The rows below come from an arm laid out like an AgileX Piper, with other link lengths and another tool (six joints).
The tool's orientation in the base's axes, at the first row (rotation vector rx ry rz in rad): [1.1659 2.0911 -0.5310]
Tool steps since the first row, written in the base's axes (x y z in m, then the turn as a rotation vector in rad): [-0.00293 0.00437 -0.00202 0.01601 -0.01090 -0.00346]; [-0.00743 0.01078 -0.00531 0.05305 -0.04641 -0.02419]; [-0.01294 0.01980 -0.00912 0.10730 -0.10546 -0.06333]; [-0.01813 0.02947 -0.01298 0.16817 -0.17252 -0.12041]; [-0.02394 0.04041 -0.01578 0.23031 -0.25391 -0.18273]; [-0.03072 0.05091 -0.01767 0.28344 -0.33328 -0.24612]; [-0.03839 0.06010 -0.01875 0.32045 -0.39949 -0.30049]
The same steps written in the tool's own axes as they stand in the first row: [0.00509 -0.00020 -0.00241 -0.00976 0.00816 0.01501]; [0.01286 -0.00066 -0.00580 -0.02911 0.02204 0.06496]; [0.02291 -0.00062 -0.01084 -0.05517 0.03894 0.14861]; [0.03325 0.00002 -0.01614 -0.07533 0.05782 0.25204]; [0.04378 0.00077 -0.02319 -0.10049 0.07052 0.36855]; [0.05377 0.00044 -0.03093 -0.12036 0.07657 0.48129]; [0.06273 -0.00136 -0.03873 -0.13314 0.07540 0.57373]
